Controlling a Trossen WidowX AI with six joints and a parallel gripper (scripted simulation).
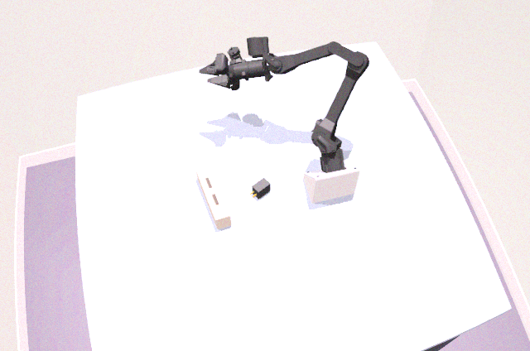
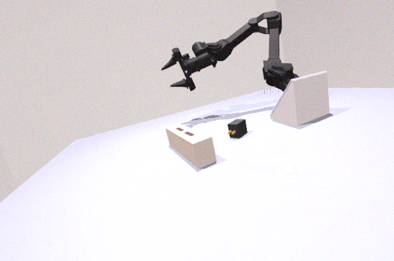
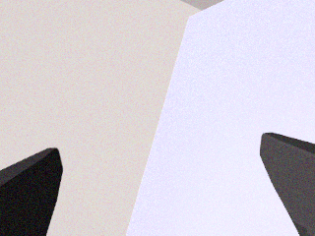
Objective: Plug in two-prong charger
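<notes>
Right now my gripper tip is 11 cm past the black two-prong charger, 34 cm to the right of it and 19 cm above it.
</notes>
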